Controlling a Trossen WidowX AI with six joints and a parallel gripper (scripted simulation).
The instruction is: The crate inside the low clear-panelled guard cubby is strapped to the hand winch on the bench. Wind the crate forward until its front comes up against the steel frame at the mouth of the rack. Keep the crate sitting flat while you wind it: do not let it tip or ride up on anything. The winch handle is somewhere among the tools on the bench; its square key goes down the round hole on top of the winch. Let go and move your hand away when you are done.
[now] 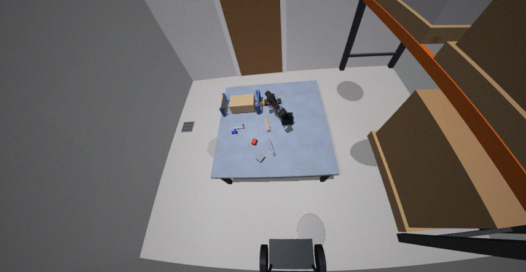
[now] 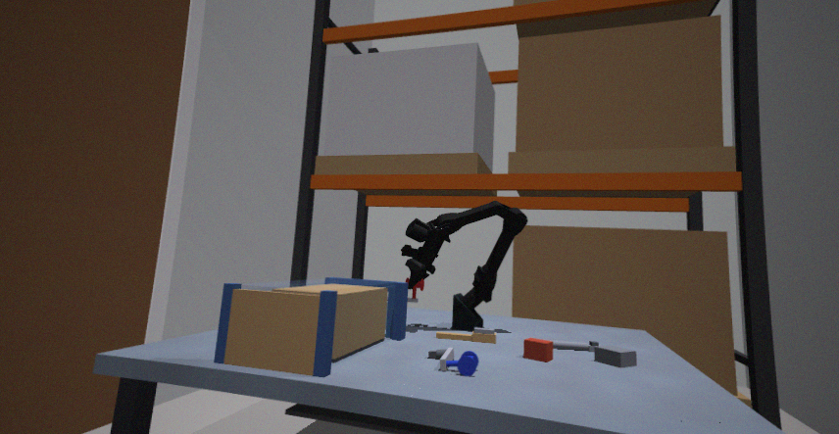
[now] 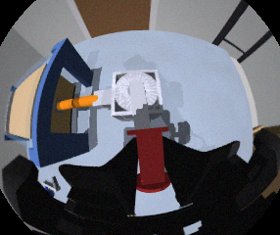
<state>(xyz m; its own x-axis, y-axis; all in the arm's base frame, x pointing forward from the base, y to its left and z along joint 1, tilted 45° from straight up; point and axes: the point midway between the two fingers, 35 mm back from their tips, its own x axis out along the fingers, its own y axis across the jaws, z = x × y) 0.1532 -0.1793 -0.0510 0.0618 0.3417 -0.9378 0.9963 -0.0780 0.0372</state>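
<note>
Now: the winch handle 30 mm below my gripper tip and 20 mm to the right of it. Round my gripper tip: blue frame: 160 mm ahead, 90 mm to the right, 30 mm below; then red knob: 20 mm to the left; then grey winch: 100 mm below, 90 mm to the right, 10 mm behind.
</note>
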